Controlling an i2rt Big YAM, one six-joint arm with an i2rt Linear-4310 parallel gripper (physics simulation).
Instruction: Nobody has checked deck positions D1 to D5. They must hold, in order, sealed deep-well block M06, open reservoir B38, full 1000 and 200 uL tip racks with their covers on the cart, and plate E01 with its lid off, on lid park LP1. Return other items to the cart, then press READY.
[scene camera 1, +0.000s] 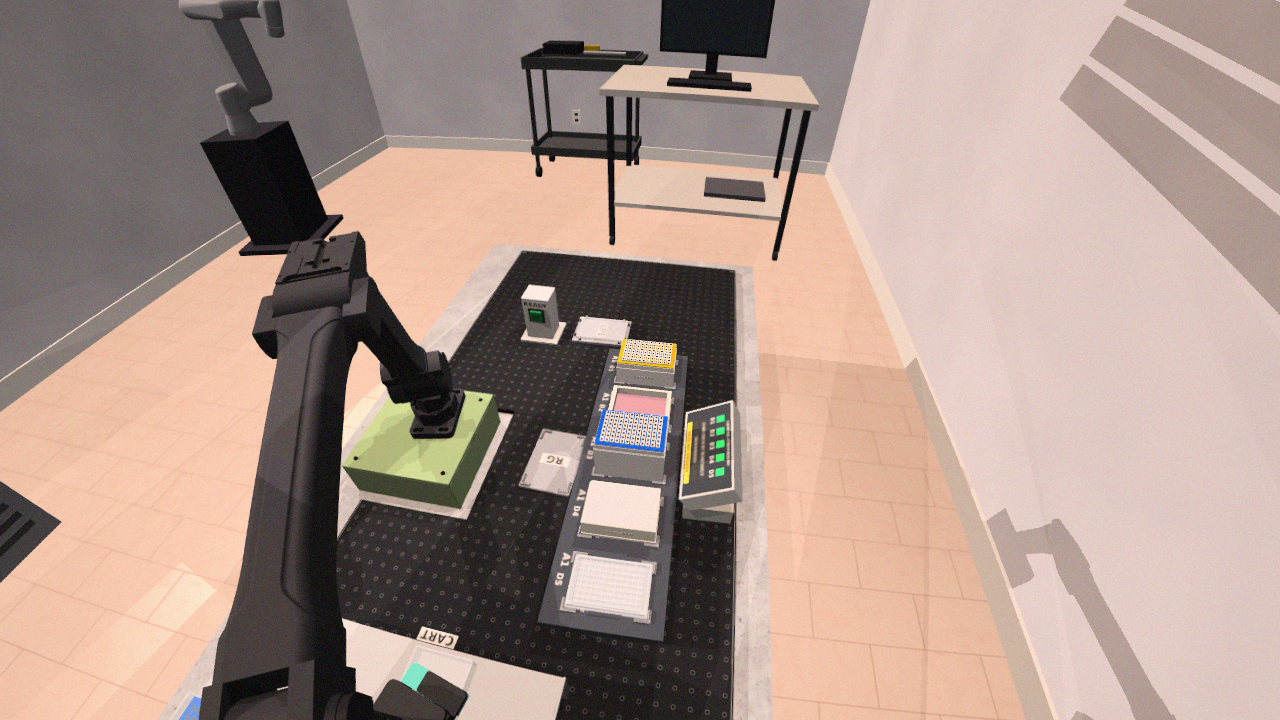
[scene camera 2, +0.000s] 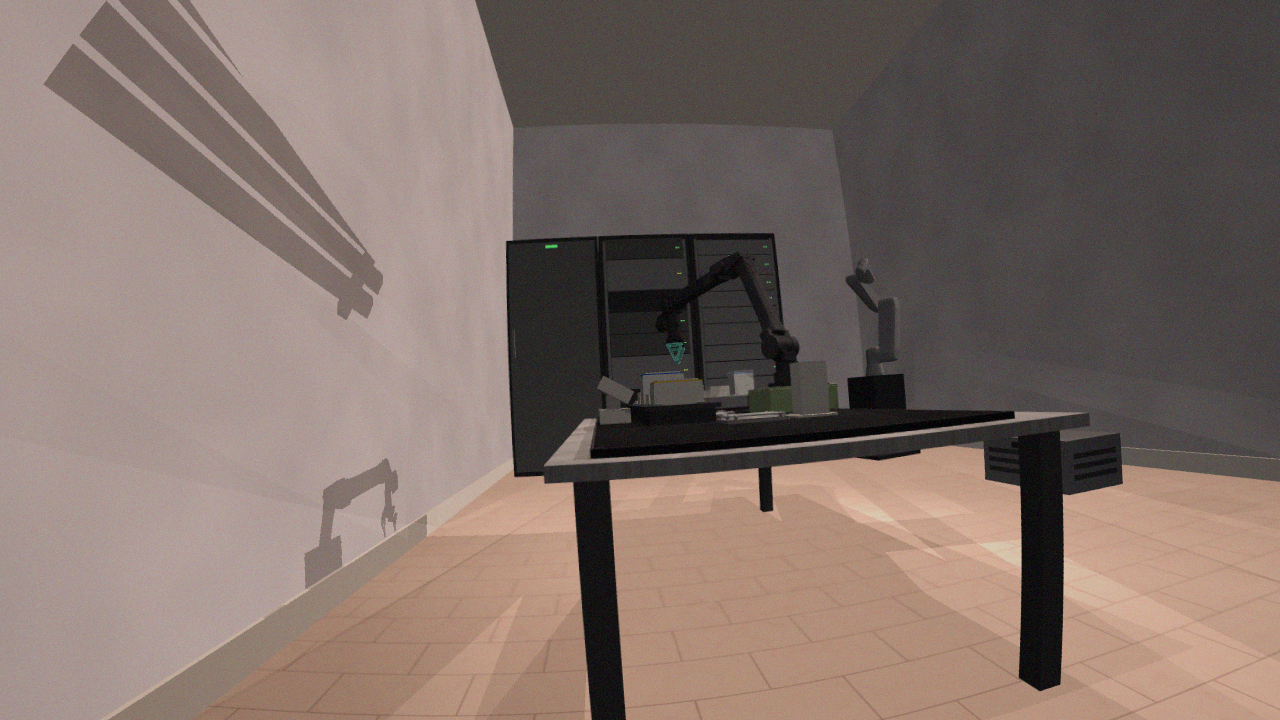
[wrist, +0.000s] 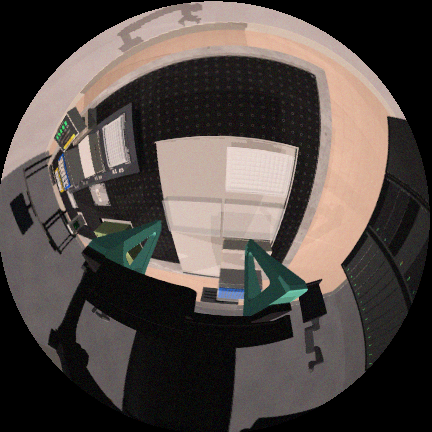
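Pixels of known places: gripper, fingertip midpoint: (scene camera 2: 676, 362) (wrist: 203, 234); arm's base, link origin: (scene camera 1: 439, 415) (scene camera 2: 788, 386).
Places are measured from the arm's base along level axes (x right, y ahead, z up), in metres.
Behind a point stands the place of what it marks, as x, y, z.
My gripper (wrist: 203, 234) @[0.580, 0.163, 0.133] (scene camera 2: 675, 354) @[0.580, 0.163, 0.133] is open and empty, high above the cart (wrist: 187, 162) @[0.530, 0.223, -0.016] (scene camera 1: 528, 694) @[0.493, 0.239, -0.016]. On the deck strip, a yellow-topped tip rack (scene camera 1: 647, 353) @[-0.145, 0.435, 0.032] is at D1, a pink open reservoir (scene camera 1: 640, 402) @[-0.042, 0.415, -0.015] at D2, a blue-topped tip rack (scene camera 1: 631, 431) @[0.102, 0.391, 0.066] at D3, a white-topped block (scene camera 1: 621, 508) @[0.226, 0.371, 0.014] (wrist: 86, 159) @[0.226, 0.361, 0.014] at D4 and a white plate (scene camera 1: 608, 586) @[0.347, 0.348, -0.014] (wrist: 116, 141) @[0.360, 0.344, -0.015] at D5. Labels on their sides are unreadable. On the cart are a white plate (wrist: 260, 170) @[0.665, 0.186, 0.001], clear covers and a blue-topped rack (wrist: 231, 293) @[0.576, -0.103, 0.088], partly hidden. The pale lid park (scene camera 1: 601, 330) @[-0.340, 0.325, -0.058] is beyond D1.
The READY button (scene camera 1: 536, 316) @[-0.319, 0.163, 0.008] stands beside the lid park. A flat RG nest (scene camera 1: 552, 460) @[0.067, 0.232, -0.068] lies beside D3. The status panel (scene camera 1: 707, 454) @[0.138, 0.527, 0.039] (wrist: 68, 131) @[0.164, 0.513, 0.033] shows green lights for D1 to D5, right of the deck. The green arm base (scene camera 1: 425, 456) @[0.103, -0.001, -0.001] is left of the RG nest.
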